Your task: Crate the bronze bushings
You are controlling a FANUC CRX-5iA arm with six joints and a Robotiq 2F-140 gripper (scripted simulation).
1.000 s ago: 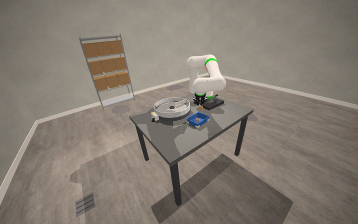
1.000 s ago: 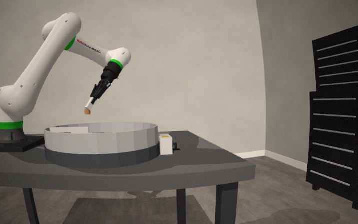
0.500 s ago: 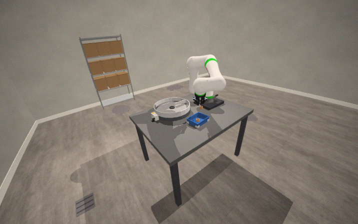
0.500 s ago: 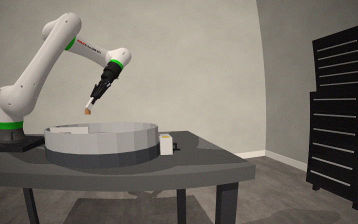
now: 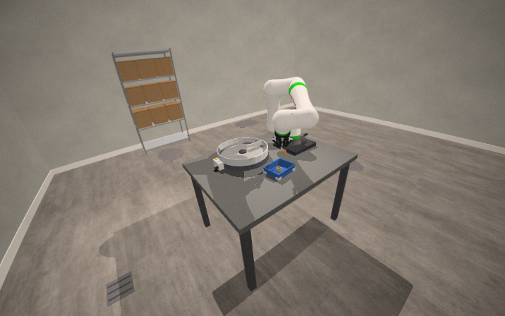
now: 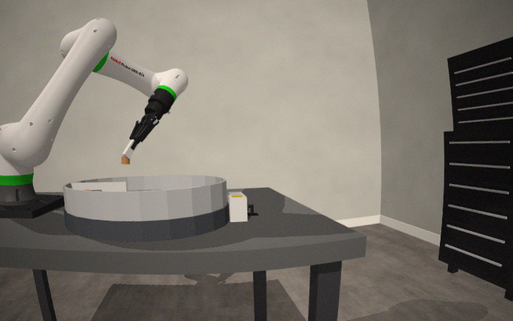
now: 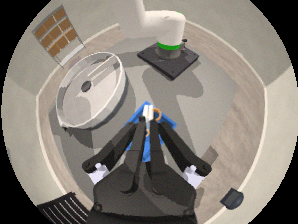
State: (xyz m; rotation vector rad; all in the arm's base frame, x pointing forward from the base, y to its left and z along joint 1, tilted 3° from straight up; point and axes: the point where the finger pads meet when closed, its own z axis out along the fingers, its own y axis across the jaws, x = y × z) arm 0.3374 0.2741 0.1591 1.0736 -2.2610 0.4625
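Right now my hand is 3 cm short of the blue crate, 1 cm to the right of it and 16 cm above it. Round my hand: round turning table (14 cm ahead, 34 cm to the right, 13 cm below).
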